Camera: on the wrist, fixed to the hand. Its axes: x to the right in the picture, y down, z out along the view.
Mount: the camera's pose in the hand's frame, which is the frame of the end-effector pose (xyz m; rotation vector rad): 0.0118 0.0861 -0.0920 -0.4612 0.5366 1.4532
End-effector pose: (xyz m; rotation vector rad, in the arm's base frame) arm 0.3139 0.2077 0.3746 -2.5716 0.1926 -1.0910
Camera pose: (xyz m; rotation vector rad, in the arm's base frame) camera 0.2567 0.1009 0.4111 -1.4940 2.1527 -1.0207
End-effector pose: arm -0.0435 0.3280 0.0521 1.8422 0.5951 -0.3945
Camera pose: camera 0.0141 0.3940 0.1435 1.4618 -0.3861 1.1211
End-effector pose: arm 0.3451 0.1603 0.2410 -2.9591 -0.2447 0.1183
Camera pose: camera 0.3787 0.0637 0.3156 2.1976 -1.7232 0.4950
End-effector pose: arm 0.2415 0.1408 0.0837 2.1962 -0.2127 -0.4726
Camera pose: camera 0.2907 0.1502 0.1999 1.1707 -1.1235 0.7842
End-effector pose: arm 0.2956 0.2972 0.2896 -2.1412 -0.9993 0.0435
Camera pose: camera 0.3891 0.2128 0.3023 -2.5992 1.0280 -0.0668
